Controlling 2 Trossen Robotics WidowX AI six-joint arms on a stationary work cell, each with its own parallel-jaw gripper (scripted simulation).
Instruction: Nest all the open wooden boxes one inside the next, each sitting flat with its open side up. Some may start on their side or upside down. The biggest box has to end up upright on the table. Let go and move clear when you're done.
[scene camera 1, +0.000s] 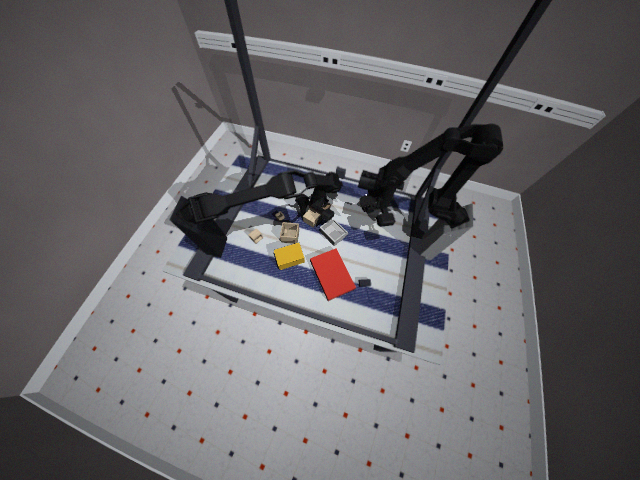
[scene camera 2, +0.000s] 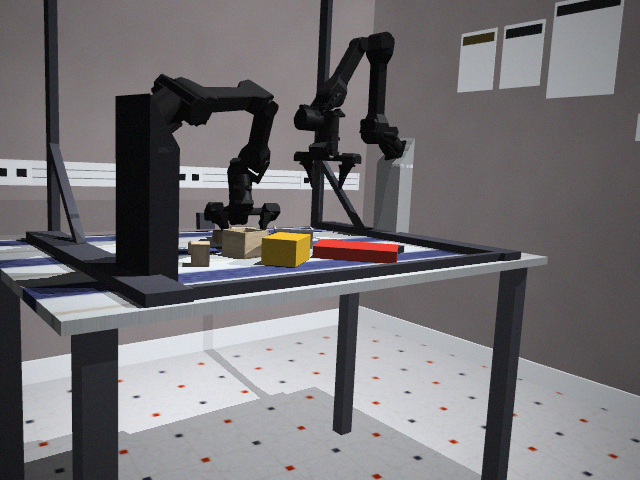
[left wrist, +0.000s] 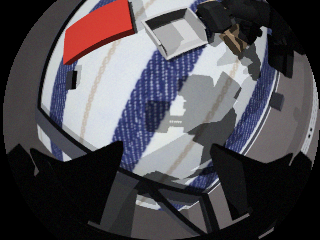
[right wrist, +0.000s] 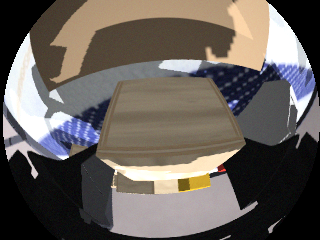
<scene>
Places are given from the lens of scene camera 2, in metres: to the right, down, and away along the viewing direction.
left gripper (scene camera 2: 325, 188): 0.02, -0.15, 1.57
right gripper (scene camera 2: 245, 242): -0.18, 0.01, 1.38
flat red slab (scene camera 2: 325, 249): 0.01, 0.02, 1.27
</scene>
